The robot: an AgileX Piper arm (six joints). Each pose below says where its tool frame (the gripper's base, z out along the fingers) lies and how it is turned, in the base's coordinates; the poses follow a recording.
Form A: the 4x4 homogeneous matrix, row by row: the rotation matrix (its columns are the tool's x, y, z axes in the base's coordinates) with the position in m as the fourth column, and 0 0 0 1 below. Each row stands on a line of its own.
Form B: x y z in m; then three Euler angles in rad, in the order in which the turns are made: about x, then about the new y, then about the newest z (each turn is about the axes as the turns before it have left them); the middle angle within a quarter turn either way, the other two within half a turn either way. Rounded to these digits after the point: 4 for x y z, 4 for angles.
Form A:
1:
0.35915, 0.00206, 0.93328, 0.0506
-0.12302, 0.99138, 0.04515, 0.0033
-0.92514, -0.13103, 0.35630, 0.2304
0, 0, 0, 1
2:
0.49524, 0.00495, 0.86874, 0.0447
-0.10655, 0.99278, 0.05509, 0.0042
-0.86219, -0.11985, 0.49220, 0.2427
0, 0, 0, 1
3:
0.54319, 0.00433, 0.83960, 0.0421
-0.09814, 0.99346, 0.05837, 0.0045
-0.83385, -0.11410, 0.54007, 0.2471
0, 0, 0, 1
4:
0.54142, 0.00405, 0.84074, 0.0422
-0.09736, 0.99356, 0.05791, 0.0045
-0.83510, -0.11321, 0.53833, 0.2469
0, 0, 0, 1
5:
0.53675, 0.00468, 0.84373, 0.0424
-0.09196, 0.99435, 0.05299, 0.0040
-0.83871, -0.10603, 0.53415, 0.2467
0, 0, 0, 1
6:
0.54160, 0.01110, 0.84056, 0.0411
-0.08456, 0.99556, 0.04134, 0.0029
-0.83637, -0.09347, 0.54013, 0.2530
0, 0, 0, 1
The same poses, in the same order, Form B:
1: 0.0506, 0.0033, 0.2304, -0.1261, 1.2034, -0.0057
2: 0.0447, 0.0042, 0.2427, -0.1115, 1.0527, -0.0100
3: 0.0421, 0.0045, 0.2471, -0.1077, 0.9965, -0.0080
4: 0.0422, 0.0045, 0.2469, -0.1072, 0.9987, -0.0075
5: 0.0424, 0.0040, 0.2467, -0.0989, 1.0042, -0.0087
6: 0.0411, 0.0029, 0.2530, -0.0764, 0.9983, -0.0205
